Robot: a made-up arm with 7 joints.
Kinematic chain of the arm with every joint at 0, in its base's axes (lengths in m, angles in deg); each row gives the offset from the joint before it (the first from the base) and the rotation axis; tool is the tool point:
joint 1: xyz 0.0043 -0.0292 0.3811 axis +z
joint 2: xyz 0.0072 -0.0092 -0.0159 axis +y
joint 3: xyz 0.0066 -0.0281 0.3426 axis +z
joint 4: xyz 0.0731 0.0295 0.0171 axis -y
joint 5: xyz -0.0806 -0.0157 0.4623 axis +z
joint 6: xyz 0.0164 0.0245 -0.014 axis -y
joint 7: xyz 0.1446 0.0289 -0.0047 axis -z
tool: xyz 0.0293 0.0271 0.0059
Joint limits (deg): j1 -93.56..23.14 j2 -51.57..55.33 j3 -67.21..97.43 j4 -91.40..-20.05 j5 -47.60..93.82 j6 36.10..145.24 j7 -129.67..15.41
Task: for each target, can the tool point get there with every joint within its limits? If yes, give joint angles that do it. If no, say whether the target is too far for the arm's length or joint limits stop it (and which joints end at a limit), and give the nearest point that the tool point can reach.
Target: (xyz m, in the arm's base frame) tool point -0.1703 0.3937 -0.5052
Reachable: no: joint limits stop it (at a limit: joint 1, joint 2, joint 4, joint 6, joint 7) | nearest point 0.3460 0.4662 0.0800 | short by 0.784 m
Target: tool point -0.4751 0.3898 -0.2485
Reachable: no: joint limits stop it (at a limit: joint 2, joint 3, joint 4, joint 6) | nearest point -0.5067 0.4174 0.3859 | short by 0.636 m
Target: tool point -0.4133 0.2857 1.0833
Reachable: yes | joints 5.72 -31.16 72.32 -40.81 -33.21 113.46 -107.75
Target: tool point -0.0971 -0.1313 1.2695
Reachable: yes | joints -26.60 -22.11 -35.15 -39.07 1.61 135.64 -110.92
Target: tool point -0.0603 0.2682 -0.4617
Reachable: no: joint limits stop it (at a limit: joint 1, joint 2, joint 4, joint 6, joint 7) | nearest point 0.4075 0.3966 0.0377 | short by 0.696 m
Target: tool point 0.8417 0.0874 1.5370
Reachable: no: too far | nearest point 0.6024 0.0454 1.1942 | short by 0.420 m
